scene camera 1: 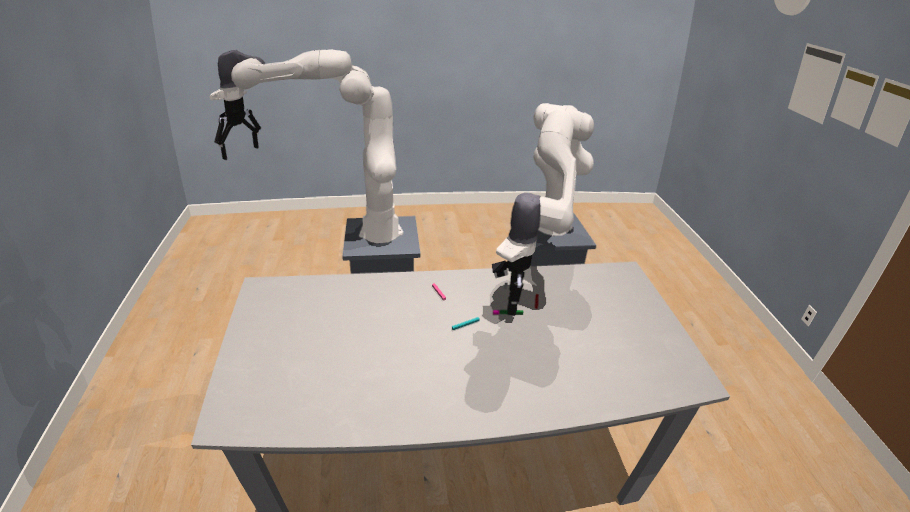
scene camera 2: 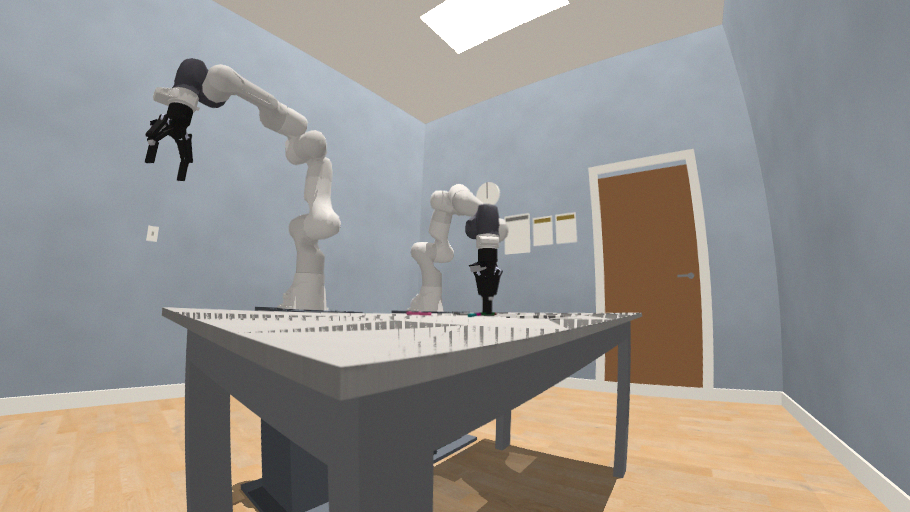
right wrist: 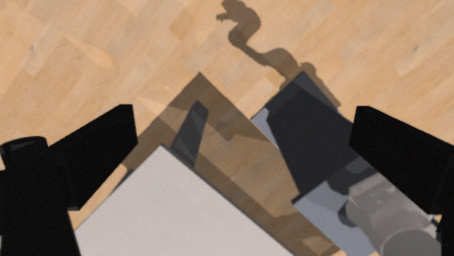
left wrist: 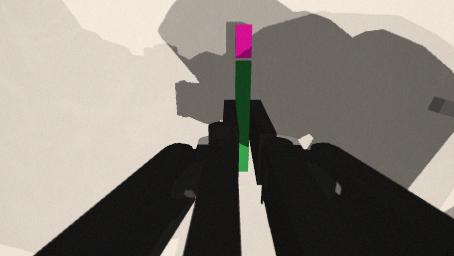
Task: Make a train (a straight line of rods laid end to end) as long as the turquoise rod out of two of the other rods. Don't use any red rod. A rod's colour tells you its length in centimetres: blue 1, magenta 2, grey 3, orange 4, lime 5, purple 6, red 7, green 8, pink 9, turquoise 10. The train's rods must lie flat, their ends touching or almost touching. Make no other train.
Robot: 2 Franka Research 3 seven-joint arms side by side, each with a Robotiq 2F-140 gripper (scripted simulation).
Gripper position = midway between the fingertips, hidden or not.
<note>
I see my left gripper (scene camera 2: 487,314), my right gripper (scene camera 2: 166,172) and a green rod (left wrist: 242,68).
My left gripper also shows in scene camera 1 (scene camera 1: 511,312) and in the left wrist view (left wrist: 241,118). My right gripper shows as well in scene camera 1 (scene camera 1: 240,153) and in the right wrist view (right wrist: 243,125). The right wrist view misses the green rod: it is out of frame.
</note>
